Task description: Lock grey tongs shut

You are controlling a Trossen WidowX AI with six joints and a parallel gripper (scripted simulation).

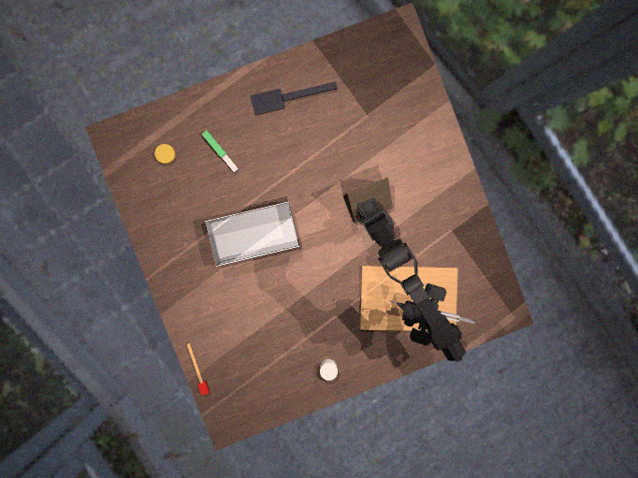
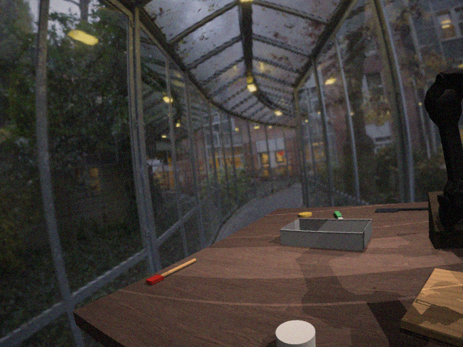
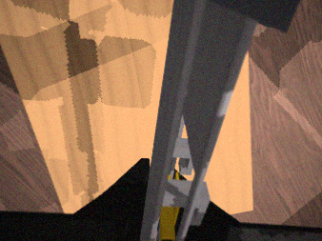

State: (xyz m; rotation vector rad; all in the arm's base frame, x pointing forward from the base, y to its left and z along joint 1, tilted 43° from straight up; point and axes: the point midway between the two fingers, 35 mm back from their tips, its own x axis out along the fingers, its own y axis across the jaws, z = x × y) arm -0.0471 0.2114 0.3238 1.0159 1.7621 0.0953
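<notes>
My gripper tip is 14 cm above the light wooden board. Also, from my gripper tip: white cylinder (37 cm ahead, 15 cm to the left, 13 cm below); grey roasting tin (47 cm ahead, 42 cm to the right, 12 cm below); red-tipped wooden stick (84 cm ahead, 14 cm below, 1 cm to the left).
</notes>
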